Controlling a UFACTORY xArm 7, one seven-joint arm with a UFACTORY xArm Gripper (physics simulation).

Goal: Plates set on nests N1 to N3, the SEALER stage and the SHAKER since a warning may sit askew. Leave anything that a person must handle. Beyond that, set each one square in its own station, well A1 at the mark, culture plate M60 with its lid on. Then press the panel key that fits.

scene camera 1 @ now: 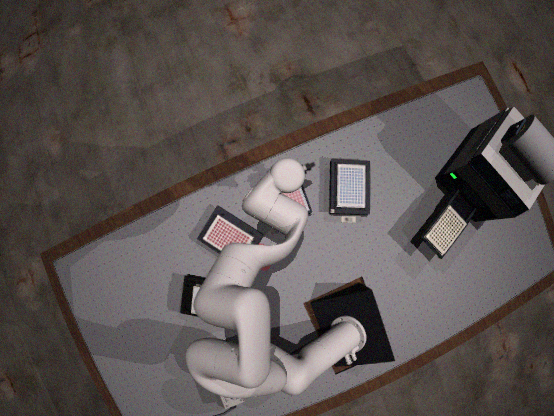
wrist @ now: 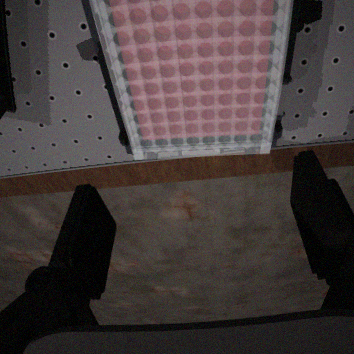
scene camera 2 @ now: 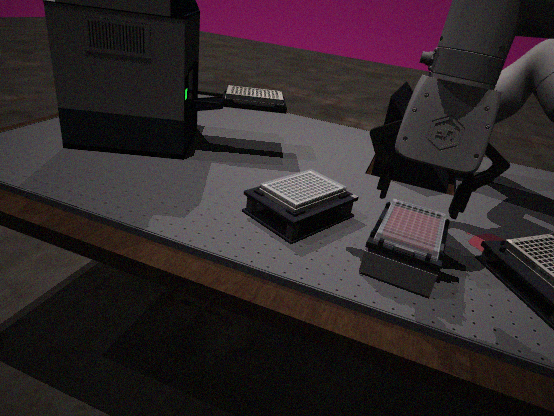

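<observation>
My gripper (scene camera 2: 418, 205) (wrist: 194, 191) is open and empty, its fingers above and to either side of a clear-lidded pink plate (scene camera 1: 298, 197) (scene camera 2: 412, 227) (wrist: 200, 75) on a raised black holder. The arm hides part of this plate in scene camera 1; whether it sits fully square is unclear. A blue-welled plate (scene camera 1: 351, 185) (scene camera 2: 303, 189) lies on a black nest (scene camera 1: 349, 212) (scene camera 2: 292, 227) beside it. A red-welled plate (scene camera 1: 227, 234) lies on another dark nest, partly behind the arm. A cream plate (scene camera 1: 446, 230) (scene camera 2: 255, 93) lies on the big machine's extended stage.
The black and white machine (scene camera 1: 490, 165) (scene camera 2: 120, 75) shows a green light. A black-framed station (scene camera 1: 188, 295) is partly hidden by the arm. A corner of the panel (scene camera 1: 231, 401) shows below the arm. A red disc (scene camera 2: 482, 242) lies on the table near the pink plate's holder.
</observation>
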